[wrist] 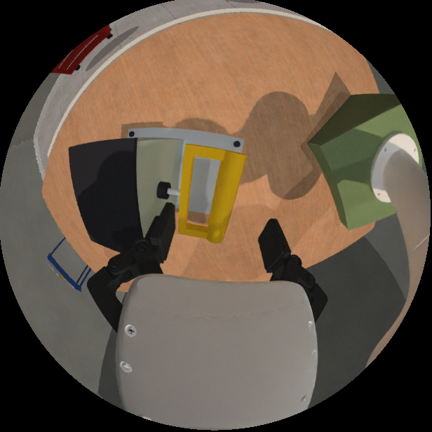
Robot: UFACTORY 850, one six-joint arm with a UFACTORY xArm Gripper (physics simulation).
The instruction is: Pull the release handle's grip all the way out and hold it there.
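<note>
The release handle's yellow grip [230,195] is a rectangular frame with a thick outer bar, near the middle of the wrist view. A thin light rod [173,192] with a black collar [163,190] joins it to the housing [105,192], which has a black top and a pale side. A grey base plate [200,136] with dark bolts runs under both. My gripper [221,222] is open and empty. Its left finger is close to the housing's pale side and its right finger stands to the right of the grip; the grip's near end shows between and just beyond the fingertips.
A green angular block [335,170] with a round white flange [385,170] and the arm stands at the right of the wooden table [210,60]. A red slatted object [85,50] lies beyond the table's edge at the upper left, and a blue frame [64,272] at the lower left.
</note>
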